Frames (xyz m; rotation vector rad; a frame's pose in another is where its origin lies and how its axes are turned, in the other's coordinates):
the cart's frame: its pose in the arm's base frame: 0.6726 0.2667 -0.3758 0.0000 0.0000 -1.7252
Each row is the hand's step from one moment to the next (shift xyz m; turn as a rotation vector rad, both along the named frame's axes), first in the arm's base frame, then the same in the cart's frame.
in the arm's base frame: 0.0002 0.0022 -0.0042 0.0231 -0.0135 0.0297
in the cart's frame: -0.0022 -0.0001 -0.0042 0.0098 0.0249 0.0297
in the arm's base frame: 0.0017 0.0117 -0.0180 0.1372 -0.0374 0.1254
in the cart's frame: -0.0118 -0.0001 -0.0180 0.0159 0.1413 0.1254
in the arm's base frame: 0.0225 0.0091 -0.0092 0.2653 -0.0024 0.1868
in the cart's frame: -0.0125 0.0208 -0.0092 -0.0384 0.2625 0.1868
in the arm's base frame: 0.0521 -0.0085 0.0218 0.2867 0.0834 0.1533
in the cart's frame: 0.0004 0.0528 0.0218 -0.1265 0.2705 0.1533
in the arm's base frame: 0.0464 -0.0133 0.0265 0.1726 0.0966 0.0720
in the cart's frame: 0.0060 0.0479 0.0265 -0.1220 0.1557 0.0720
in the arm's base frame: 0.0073 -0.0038 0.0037 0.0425 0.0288 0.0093
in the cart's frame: 0.0026 0.0078 0.0037 -0.0350 0.0376 0.0093
